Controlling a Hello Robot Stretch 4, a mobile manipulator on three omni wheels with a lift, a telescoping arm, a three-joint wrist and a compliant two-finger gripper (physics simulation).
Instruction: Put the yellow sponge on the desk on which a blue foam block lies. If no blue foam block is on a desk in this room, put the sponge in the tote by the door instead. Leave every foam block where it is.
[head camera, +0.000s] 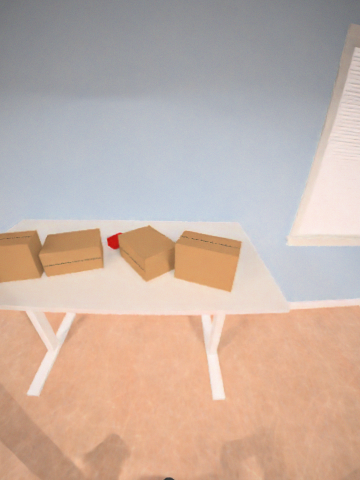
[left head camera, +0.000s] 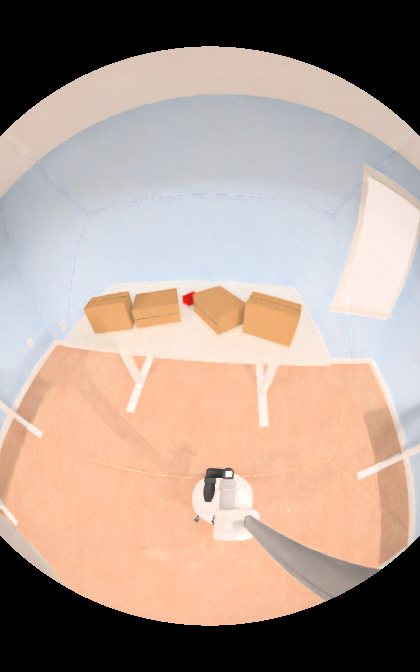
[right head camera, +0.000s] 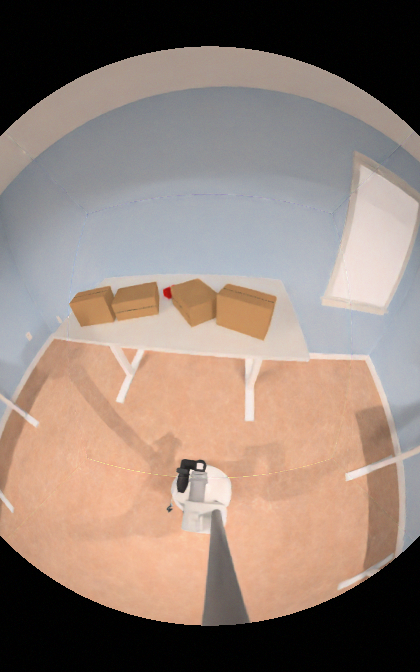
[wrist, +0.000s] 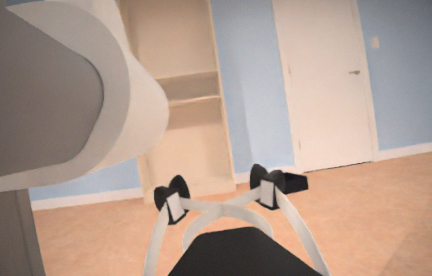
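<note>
A white desk (head camera: 125, 298) (left head camera: 200, 347) (right head camera: 175, 340) stands along the blue wall. A red block (head camera: 114, 241) (left head camera: 188, 299) (right head camera: 167, 292) lies on it, partly behind a carton. No yellow sponge or blue foam block shows; the cartons hide parts of the desk top. My gripper (wrist: 219, 184) is open and empty, held low beside the base, and its fingertips show small in both side head views (left head camera: 197, 519) (right head camera: 169, 508). In the wrist view a black box-like thing (wrist: 296, 183), perhaps the tote, is on the floor near the door (wrist: 327, 85), partly hidden by a fingertip.
Several cardboard cartons, such as the rightmost one (head camera: 206, 262) (left head camera: 271, 320) (right head camera: 245, 312), stand on the desk. A tall shelf unit (wrist: 226, 145) stands left of the door. White legs (left head camera: 22, 420) (right head camera: 20, 412) of other furniture show at the sides. A window (head camera: 332, 190) is at the right.
</note>
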